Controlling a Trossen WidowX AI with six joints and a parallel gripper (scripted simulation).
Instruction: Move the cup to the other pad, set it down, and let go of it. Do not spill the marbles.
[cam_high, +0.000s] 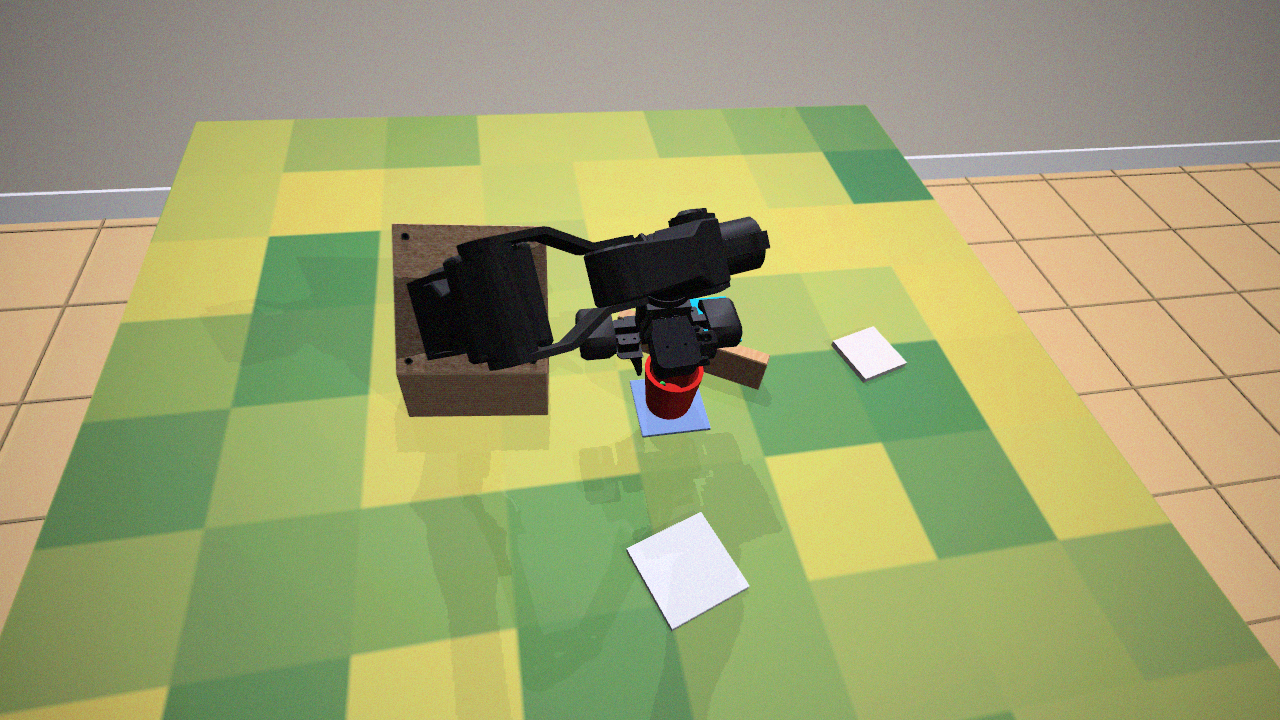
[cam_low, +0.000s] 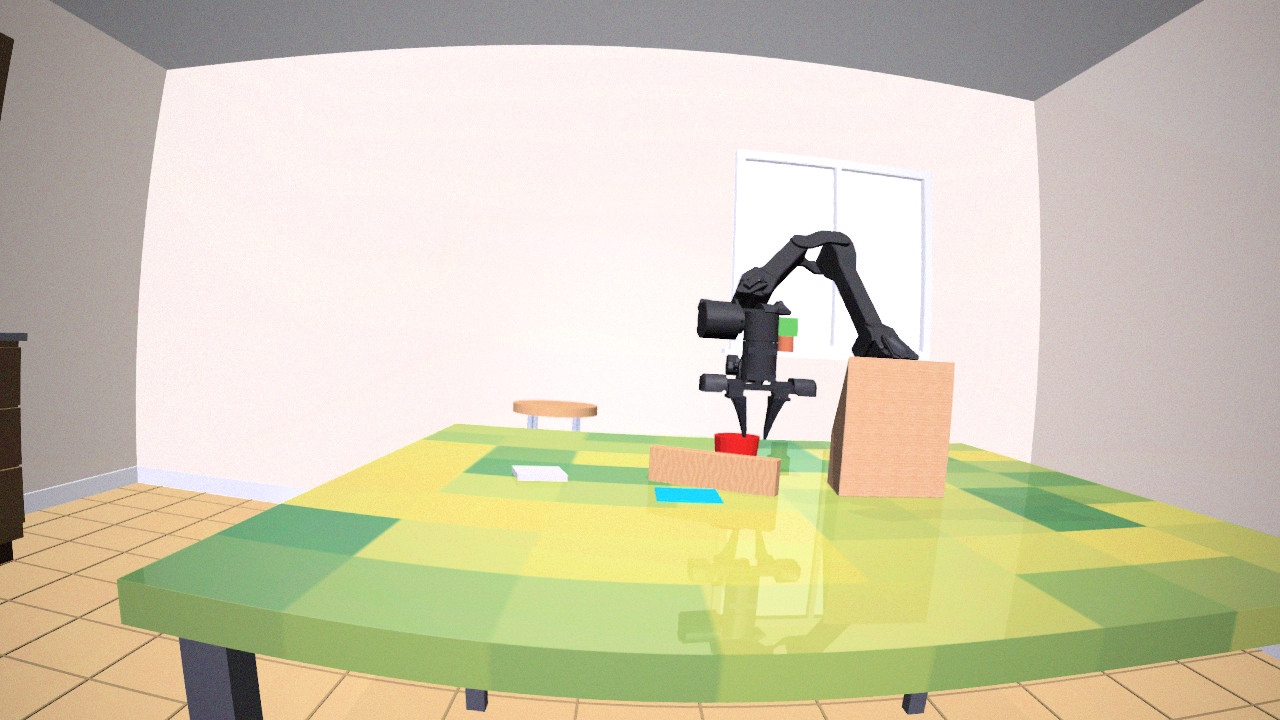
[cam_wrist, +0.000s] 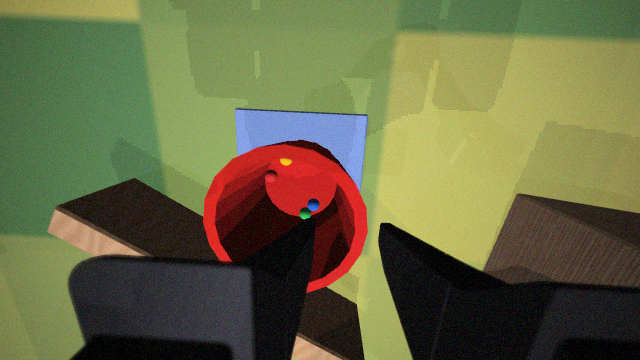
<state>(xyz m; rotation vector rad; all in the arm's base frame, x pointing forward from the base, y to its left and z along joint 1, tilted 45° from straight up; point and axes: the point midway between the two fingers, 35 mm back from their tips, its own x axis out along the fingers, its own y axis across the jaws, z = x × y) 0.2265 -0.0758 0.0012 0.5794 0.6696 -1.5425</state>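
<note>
My gripper tip is now 30 mm short of the red cup and 30 mm above it. Round my gripper tip: cyan pad 110 mm ahead, 140 mm to the left, 80 mm below; wooden bar 70 mm ahead, 70 mm to the left, 50 mm below; pale blue pad 30 mm ahead, 80 mm below.
</note>
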